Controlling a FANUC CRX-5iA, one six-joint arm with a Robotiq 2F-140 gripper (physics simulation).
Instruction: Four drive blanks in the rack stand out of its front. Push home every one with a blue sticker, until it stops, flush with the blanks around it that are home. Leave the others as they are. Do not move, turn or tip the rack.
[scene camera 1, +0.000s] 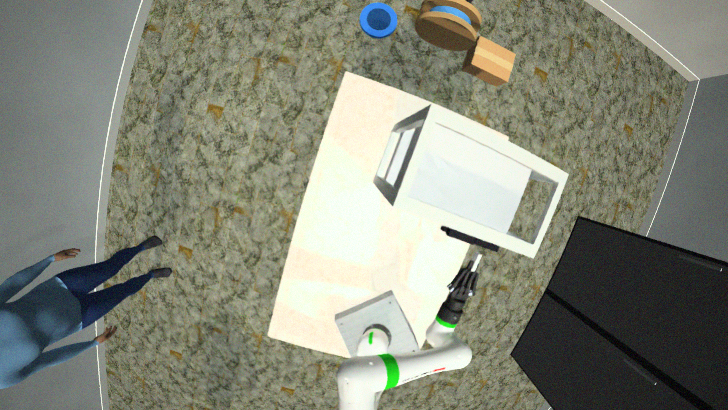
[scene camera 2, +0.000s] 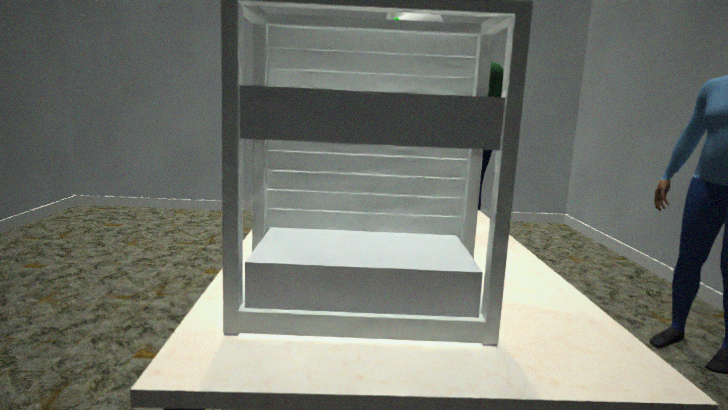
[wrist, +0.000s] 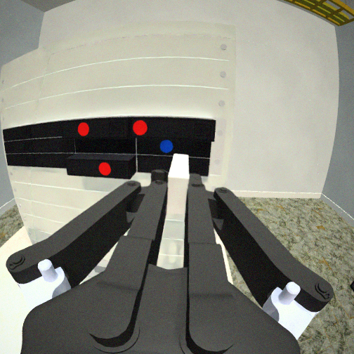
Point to my gripper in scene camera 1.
478, 253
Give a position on a rack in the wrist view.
80, 102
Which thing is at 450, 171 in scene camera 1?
A rack.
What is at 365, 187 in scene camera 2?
A rack.
